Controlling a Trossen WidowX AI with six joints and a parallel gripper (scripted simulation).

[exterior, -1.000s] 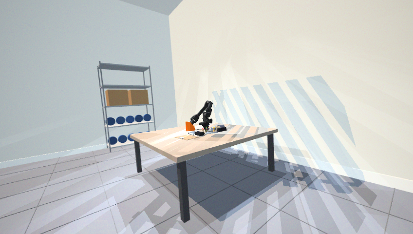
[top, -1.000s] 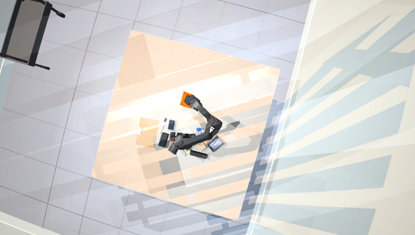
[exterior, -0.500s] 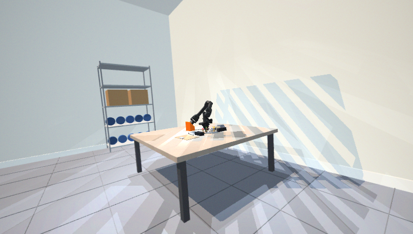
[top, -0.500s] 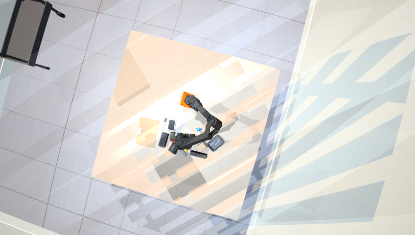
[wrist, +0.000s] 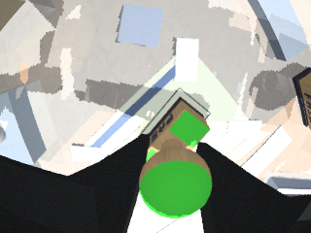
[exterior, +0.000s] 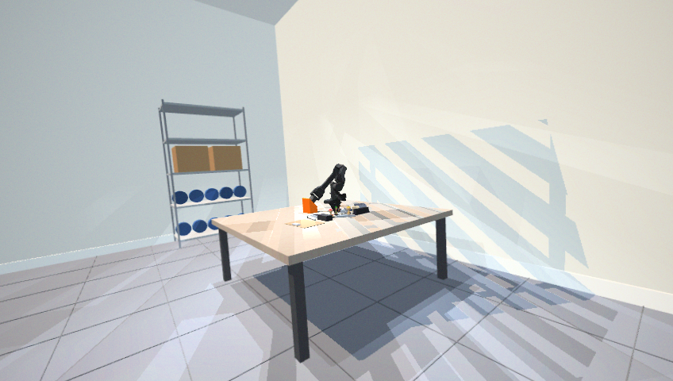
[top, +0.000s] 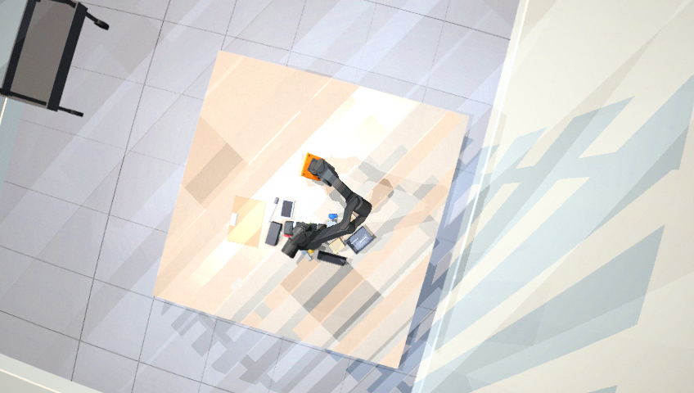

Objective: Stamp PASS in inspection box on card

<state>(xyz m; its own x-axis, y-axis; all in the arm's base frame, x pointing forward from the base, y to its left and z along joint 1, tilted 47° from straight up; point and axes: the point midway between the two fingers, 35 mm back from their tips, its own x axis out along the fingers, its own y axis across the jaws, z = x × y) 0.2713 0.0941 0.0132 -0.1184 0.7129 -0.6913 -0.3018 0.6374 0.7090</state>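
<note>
The pass stamp lies right at my gripper tip. The rest, counted from my gripper tip: ink pad 40 mm behind, 130 mm to the right, 20 mm below; then tan block 20 mm ahead, 160 mm to the left; then card 10 mm behind, 20 mm below.
</note>
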